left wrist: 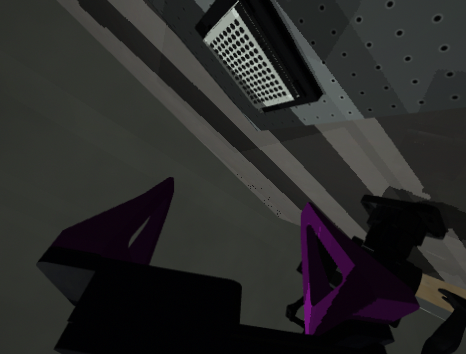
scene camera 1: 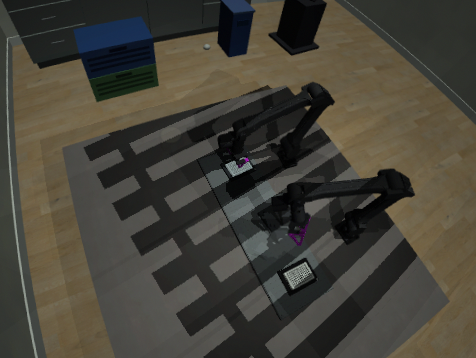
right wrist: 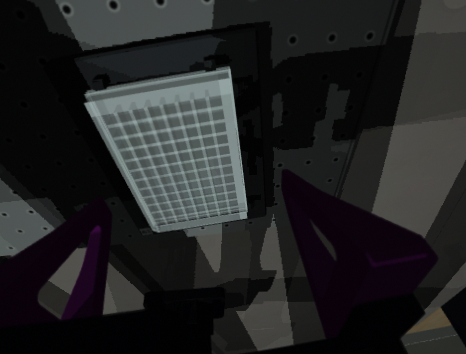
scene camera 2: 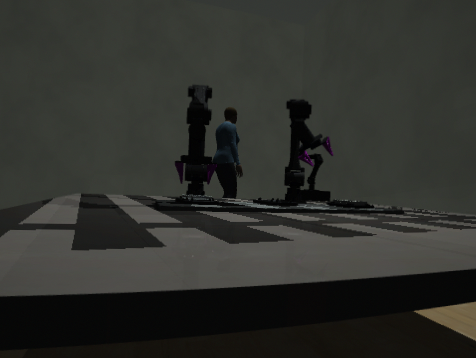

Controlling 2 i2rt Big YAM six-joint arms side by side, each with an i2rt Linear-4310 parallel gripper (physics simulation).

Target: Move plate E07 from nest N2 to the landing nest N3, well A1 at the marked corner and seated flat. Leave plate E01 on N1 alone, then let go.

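Observation:
A pale, clear gridded plate (scene camera 1: 236, 169) (right wrist: 180, 160) sits in a black nest (scene camera 1: 251, 175) (right wrist: 259, 125) near the upper end of the grey board. A white plate with dark round wells (scene camera 1: 298, 276) (left wrist: 252, 65) sits in another black nest (scene camera 1: 283, 283) (left wrist: 305, 92) near the lower end. Their labels cannot be read. A dark nest shape between them in scene camera 1 holds no visible plate. My right gripper (scene camera 1: 242, 163) (scene camera 2: 195, 181) (right wrist: 194, 191) is open and empty above the gridded plate. My left gripper (scene camera 1: 299, 242) (scene camera 2: 321, 159) (left wrist: 239, 196) is open, empty and tilted, high between the middle nest and the white plate.
The perforated grey board (scene camera 1: 280, 300) (left wrist: 420, 50) lies on the striped table (scene camera 1: 90, 240) (scene camera 2: 240, 280). Both arms stand along the table's right side in scene camera 1. Shadows cross the board. A person (scene camera 2: 227, 142) stands behind the arms. Blue and green cabinets (scene camera 1: 117, 57) stand beyond the table.

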